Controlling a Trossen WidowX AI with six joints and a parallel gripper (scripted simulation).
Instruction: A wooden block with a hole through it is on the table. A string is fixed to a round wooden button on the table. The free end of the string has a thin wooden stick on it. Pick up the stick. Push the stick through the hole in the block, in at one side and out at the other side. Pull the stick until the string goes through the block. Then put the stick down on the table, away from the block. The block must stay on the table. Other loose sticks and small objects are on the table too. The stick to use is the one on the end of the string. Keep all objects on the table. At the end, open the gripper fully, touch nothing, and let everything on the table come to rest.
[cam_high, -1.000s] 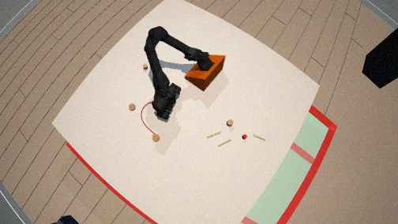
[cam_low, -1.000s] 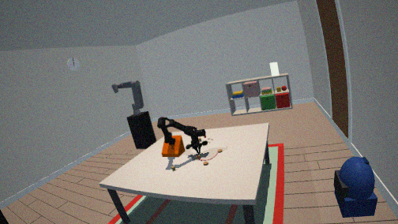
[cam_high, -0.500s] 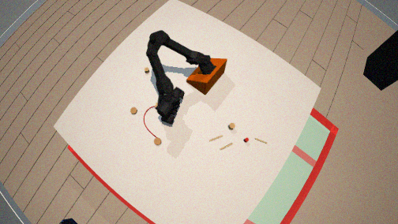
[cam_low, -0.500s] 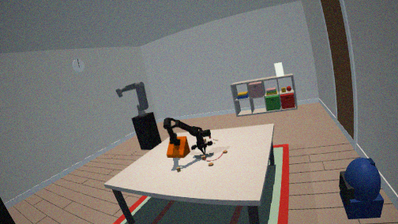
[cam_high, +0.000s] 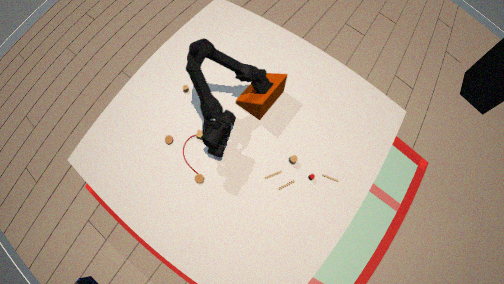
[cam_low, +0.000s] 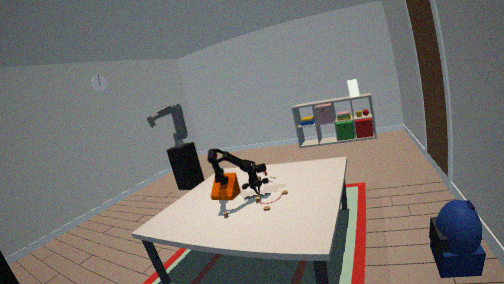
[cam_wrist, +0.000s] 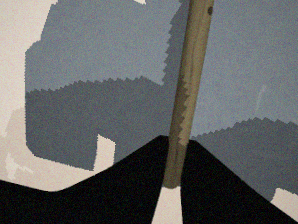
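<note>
The wooden block lies 9 cm to the right of my gripper tip, 3 cm ahead of it and 1 cm above it. From my gripper tip the other things lie so: round wooden button (19 cm ahead, 2 cm to the left); then thin wooden stick (4 cm to the right, 1 cm ahead, 1 cm above).
</note>
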